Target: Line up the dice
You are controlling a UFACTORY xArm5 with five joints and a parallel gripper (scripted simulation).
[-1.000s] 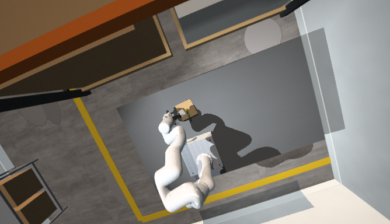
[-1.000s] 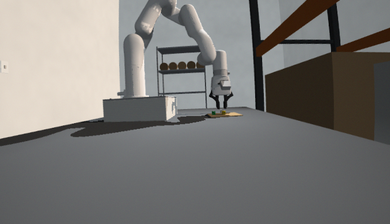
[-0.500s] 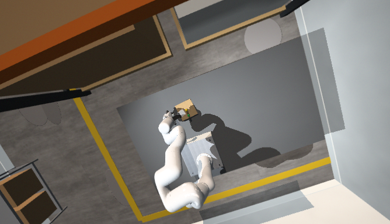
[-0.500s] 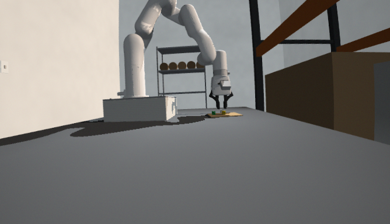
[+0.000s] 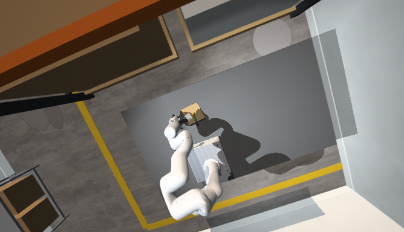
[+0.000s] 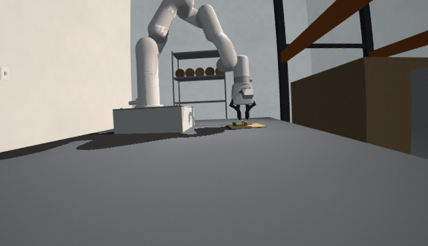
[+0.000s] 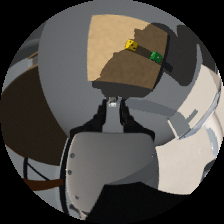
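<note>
The white die is 30 mm below my hand. Round my hand: yellow die 110 mm to the right, 30 mm below, 20 mm behind; green die 110 mm to the right, 70 mm behind, 30 mm below; tan mat 110 mm to the right, 40 mm below, 20 mm behind.
</note>
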